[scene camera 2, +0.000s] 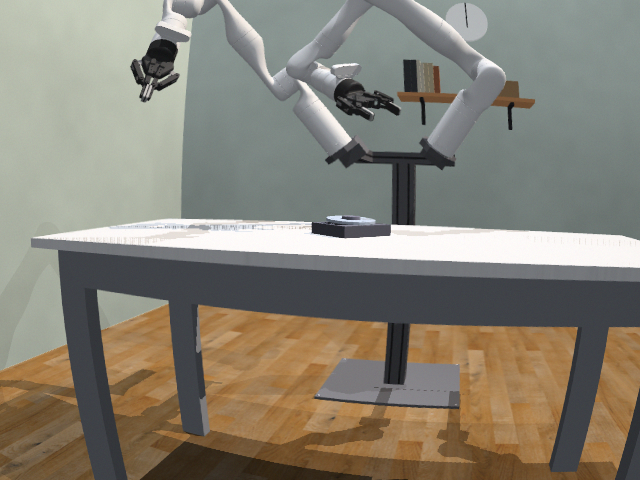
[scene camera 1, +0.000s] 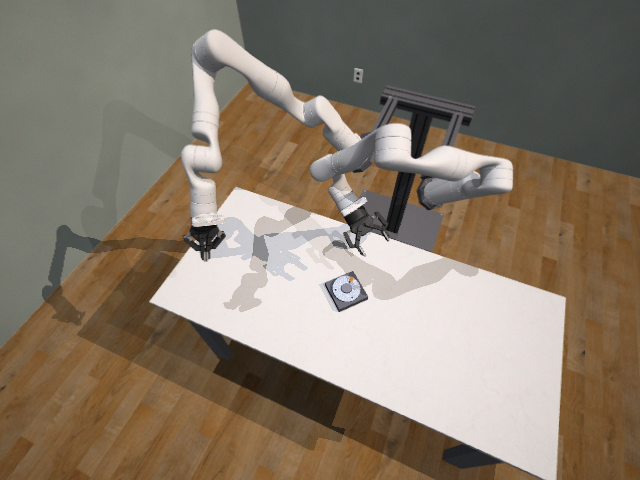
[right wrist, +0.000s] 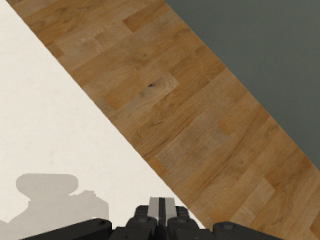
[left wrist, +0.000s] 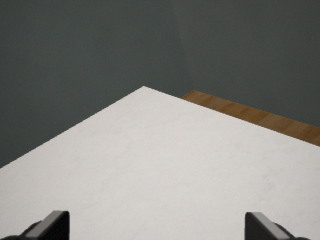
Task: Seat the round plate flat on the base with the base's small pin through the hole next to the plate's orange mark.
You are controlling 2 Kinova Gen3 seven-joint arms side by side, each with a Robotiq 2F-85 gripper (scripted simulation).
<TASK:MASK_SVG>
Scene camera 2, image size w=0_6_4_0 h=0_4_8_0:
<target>left gripper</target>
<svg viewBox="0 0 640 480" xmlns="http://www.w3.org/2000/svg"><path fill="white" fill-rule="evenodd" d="M335 88L334 99L336 107L349 116L352 116L352 114L360 115L368 121L373 121L374 113L367 108L387 109L397 116L401 113L401 108L393 104L394 98L377 90L374 91L374 94L366 92L361 83L351 78L342 80Z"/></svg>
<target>right gripper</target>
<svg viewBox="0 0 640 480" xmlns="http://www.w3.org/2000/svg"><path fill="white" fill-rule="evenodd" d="M169 40L154 40L149 45L146 55L142 60L137 61L137 59L134 59L130 68L136 83L142 85L139 96L142 102L146 103L146 101L149 101L154 90L161 91L175 83L180 76L179 73L175 73L173 70L178 48Z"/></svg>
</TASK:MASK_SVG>
